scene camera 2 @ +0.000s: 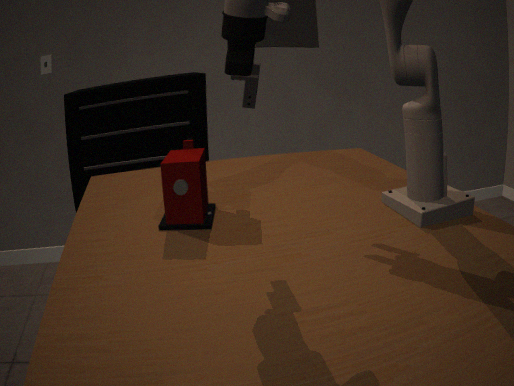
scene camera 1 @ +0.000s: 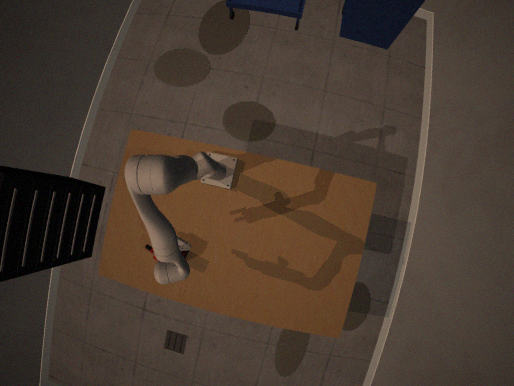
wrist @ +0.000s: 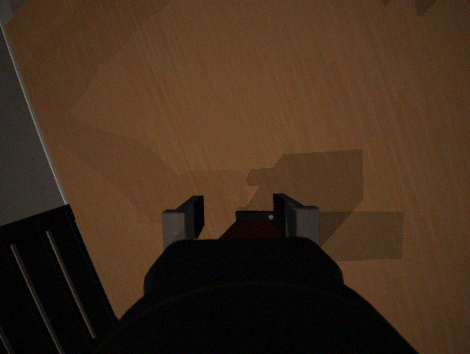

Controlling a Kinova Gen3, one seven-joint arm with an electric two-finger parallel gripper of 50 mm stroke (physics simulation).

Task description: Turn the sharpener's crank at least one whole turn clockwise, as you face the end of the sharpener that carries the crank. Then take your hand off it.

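Where they show: gripper, fingertip midpoint: (scene camera 2: 249,100) (wrist: 238,209); arm's base at its link origin: (scene camera 2: 425,195) (scene camera 1: 218,172).
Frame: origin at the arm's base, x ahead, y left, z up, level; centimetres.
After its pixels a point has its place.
The red sharpener (scene camera 2: 185,212) @(x 50.3, y 0.2, z -0.1 cm) (wrist: 252,231) @(x 46.5, y -6.8, z 2.0 cm) stands upright on its black base (scene camera 2: 187,226) @(x 50.1, y 1.1, z -2.5 cm) near the table's far left in the second scene view. Its pale round disc (scene camera 2: 180,187) @(x 50.8, y 0.9, z 5.1 cm) faces that camera. A small red piece (scene camera 2: 188,144) @(x 49.8, y -12.3, z 10.4 cm), apparently part of the crank, shows behind its top. In the first scene view the arm covers most of the sharpener, and a black knob (scene camera 1: 149,247) @(x 49.1, y -14.9, z 10.7 cm) sticks out on the left. My gripper (scene camera 2: 250,97) @(x 37.4, y -0.8, z 20.2 cm) (wrist: 238,209) @(x 37.4, y -0.8, z 20.2 cm) is open and empty, above the sharpener's height and apart from it. The rest of the crank is hidden.
A black slatted chair back (scene camera 1: 47,225) (scene camera 2: 135,120) (wrist: 45,280) stands beyond the table edge beside the sharpener. The arm's pale base plate (scene camera 1: 227,182) @(x 3.1, y 7.0, z 0.0 cm) (scene camera 2: 425,217) @(x 4.6, y 9.5, z -1.2 cm) sits on the wooden table (scene camera 1: 300,280) @(x 36.3, y 63.6, z -3.1 cm) (scene camera 2: 250,325) @(x 40.8, y 34.6, z -3.2 cm) (wrist: 225,75) @(x 22.3, y -8.8, z -3.2 cm). Shadows of the arm cross the table.
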